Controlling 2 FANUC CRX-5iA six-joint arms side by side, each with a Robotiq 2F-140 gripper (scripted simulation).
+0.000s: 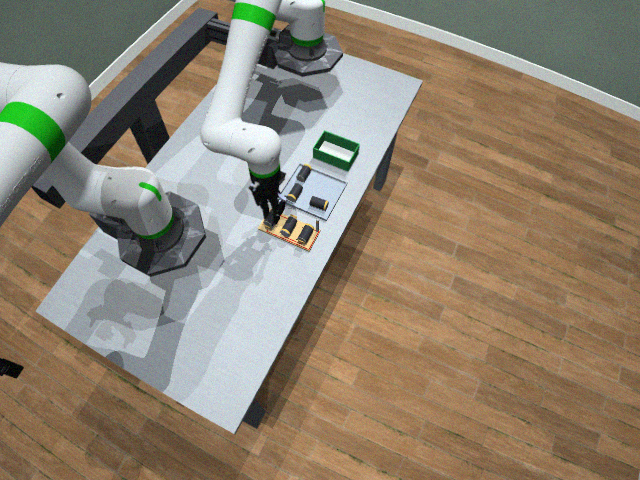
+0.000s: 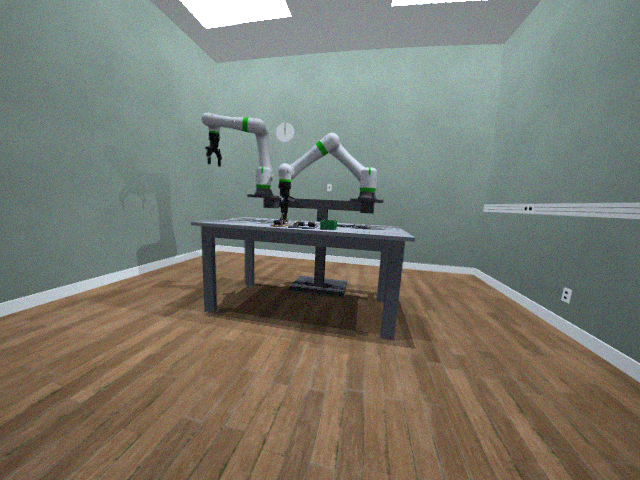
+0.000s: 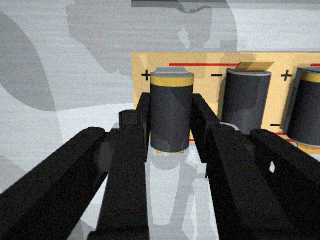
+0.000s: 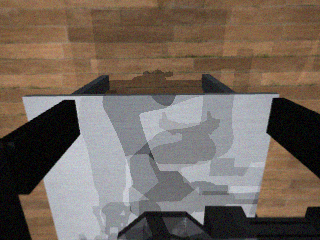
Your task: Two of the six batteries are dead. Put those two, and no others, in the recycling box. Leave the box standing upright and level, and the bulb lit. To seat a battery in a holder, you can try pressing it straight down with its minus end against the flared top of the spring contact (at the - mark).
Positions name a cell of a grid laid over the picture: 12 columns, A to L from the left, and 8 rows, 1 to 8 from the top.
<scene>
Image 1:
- left gripper: F4
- tray: F4
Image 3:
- left gripper: G4
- battery: J4
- battery: G4
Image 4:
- right gripper: G4
</scene>
